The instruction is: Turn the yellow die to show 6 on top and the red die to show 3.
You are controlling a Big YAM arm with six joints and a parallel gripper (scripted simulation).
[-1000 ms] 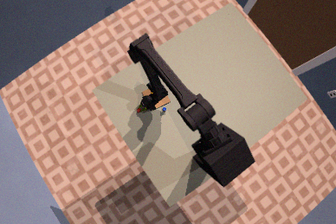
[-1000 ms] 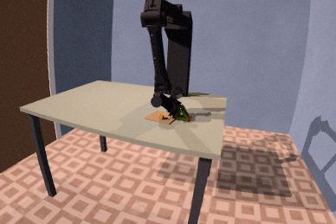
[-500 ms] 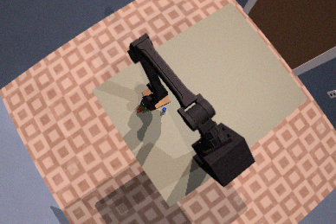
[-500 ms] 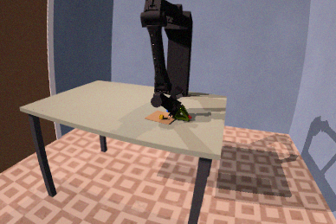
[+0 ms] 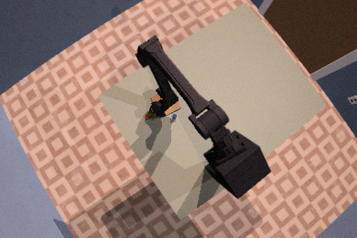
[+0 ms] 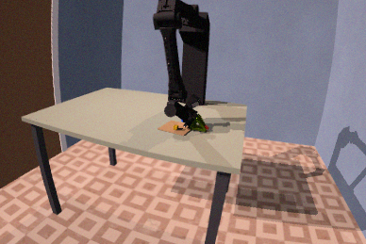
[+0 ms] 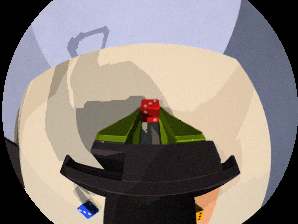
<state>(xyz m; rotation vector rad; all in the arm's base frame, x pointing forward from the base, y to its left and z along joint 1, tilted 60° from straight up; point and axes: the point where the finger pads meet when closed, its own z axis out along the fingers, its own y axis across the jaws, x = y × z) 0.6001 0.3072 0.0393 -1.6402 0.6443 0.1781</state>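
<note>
The red die lies right at my hand. From my hand the other things lie so: yellow die 11 cm to the right, 9 cm ahead; blue die 16 cm to the right, 3 cm behind; orange mat 12 cm to the right, 6 cm ahead, 1 cm below.
</note>
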